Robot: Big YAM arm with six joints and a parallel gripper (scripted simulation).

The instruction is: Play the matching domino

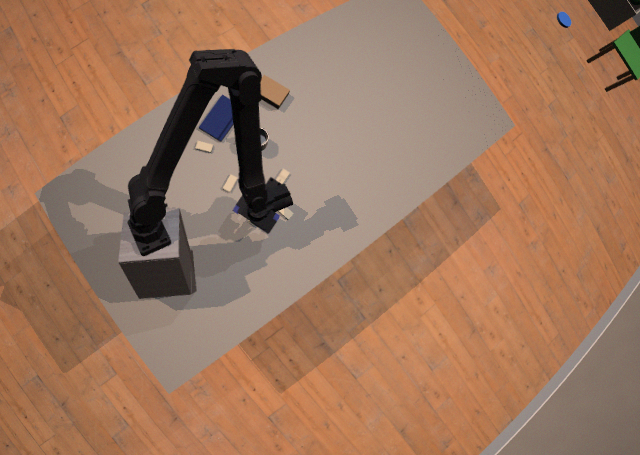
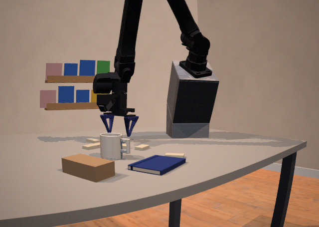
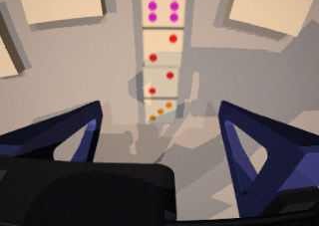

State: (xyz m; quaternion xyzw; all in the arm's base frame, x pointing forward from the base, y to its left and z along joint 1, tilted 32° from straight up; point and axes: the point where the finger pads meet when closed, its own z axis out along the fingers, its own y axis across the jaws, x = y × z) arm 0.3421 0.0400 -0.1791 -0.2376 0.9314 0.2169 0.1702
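Now: the cream domino 30 mm below my hand. From my hand the other things lie so: blue book 40 mm ahead, 360 mm to the left, 30 mm below; brown box 230 mm ahead, 380 mm to the left, 20 mm below; white mug 110 mm ahead, 230 mm to the left, 10 mm below.
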